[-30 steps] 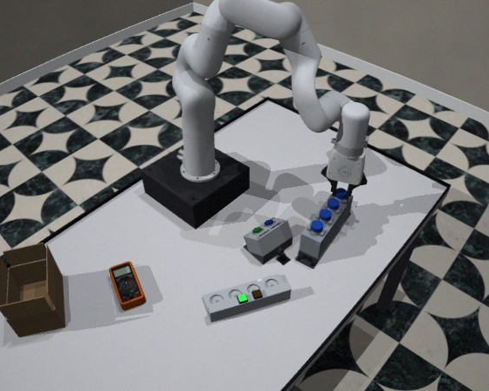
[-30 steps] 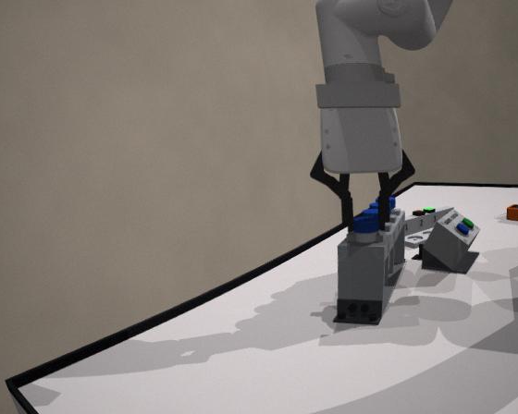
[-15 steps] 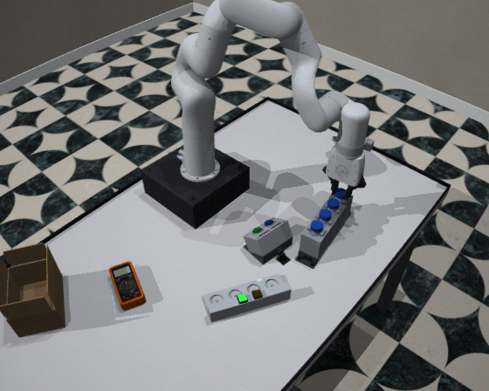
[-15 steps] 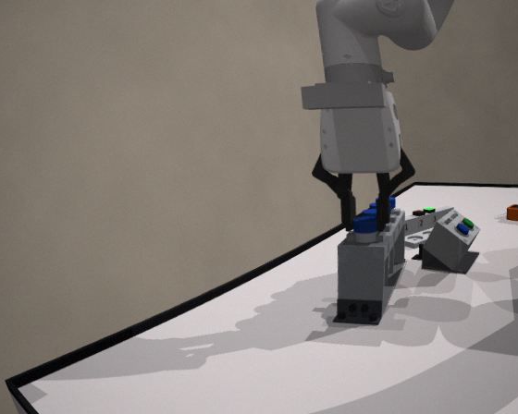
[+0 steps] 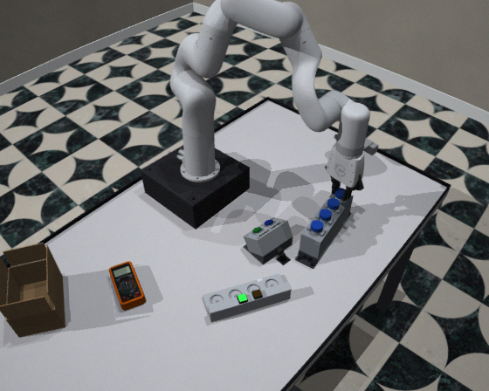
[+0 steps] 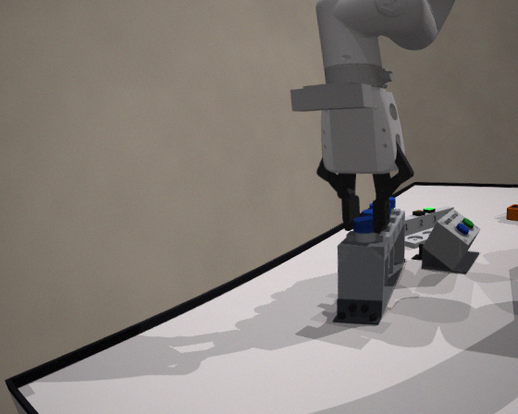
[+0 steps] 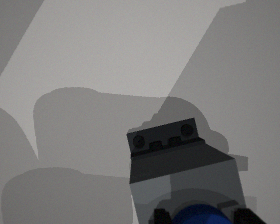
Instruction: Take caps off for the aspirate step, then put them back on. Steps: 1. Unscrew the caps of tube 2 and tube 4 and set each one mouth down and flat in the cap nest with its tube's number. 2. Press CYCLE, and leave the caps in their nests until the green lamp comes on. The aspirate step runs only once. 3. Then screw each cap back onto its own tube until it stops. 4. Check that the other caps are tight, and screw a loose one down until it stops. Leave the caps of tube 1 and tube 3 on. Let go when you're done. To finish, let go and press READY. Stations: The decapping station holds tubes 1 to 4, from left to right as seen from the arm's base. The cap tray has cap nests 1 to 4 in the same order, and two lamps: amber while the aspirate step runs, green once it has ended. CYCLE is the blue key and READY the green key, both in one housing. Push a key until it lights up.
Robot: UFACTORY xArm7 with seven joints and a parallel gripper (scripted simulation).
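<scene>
Now: the green key 22 cm to the right of my hand, 15 cm behind it and 6 cm below it. The rest, counted from my hand: orange multimeter: 55 cm to the right, 36 cm behind, 11 cm below; key housing: 20 cm to the right, 13 cm behind, 7 cm below; blue key: 18 cm to the right, 14 cm behind, 6 cm below.
</scene>
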